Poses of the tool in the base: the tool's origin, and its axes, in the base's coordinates. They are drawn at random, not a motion.
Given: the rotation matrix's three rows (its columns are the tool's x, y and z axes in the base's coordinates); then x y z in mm. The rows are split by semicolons.
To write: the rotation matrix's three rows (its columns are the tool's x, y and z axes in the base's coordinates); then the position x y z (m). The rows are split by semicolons. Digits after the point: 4 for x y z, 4 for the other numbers.
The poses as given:
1: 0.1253 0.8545 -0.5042; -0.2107 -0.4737 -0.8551; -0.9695 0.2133 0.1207; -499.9 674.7 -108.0
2: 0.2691 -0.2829 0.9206; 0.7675 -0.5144 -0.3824; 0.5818 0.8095 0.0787; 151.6 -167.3 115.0
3: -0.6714 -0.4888 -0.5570; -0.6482 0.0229 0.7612; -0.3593 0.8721 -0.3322; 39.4 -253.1 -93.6
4: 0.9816 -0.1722 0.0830; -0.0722 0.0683 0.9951; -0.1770 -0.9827 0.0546; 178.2 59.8 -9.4
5: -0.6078 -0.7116 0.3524; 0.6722 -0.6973 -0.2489; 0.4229 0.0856 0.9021; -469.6 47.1 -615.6
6: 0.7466 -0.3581 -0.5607; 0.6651 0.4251 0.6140; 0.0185 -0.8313 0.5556; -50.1 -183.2 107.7
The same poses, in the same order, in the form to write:
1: 0.1253 0.8545 -0.5042; -0.2107 -0.4737 -0.8551; -0.9695 0.2133 0.1207; -0.4999 0.6747 -0.1080
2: 0.2691 -0.2829 0.9206; 0.7675 -0.5144 -0.3824; 0.5818 0.8095 0.0787; 0.1516 -0.1673 0.1150
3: -0.6714 -0.4888 -0.5570; -0.6482 0.0229 0.7612; -0.3593 0.8721 -0.3322; 0.0394 -0.2531 -0.0936
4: 0.9816 -0.1722 0.0830; -0.0722 0.0683 0.9951; -0.1770 -0.9827 0.0546; 0.1782 0.0598 -0.0094
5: -0.6078 -0.7116 0.3524; 0.6722 -0.6973 -0.2489; 0.4229 0.0856 0.9021; -0.4696 0.0471 -0.6156
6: 0.7466 -0.3581 -0.5607; 0.6651 0.4251 0.6140; 0.0185 -0.8313 0.5556; -0.0501 -0.1832 0.1077
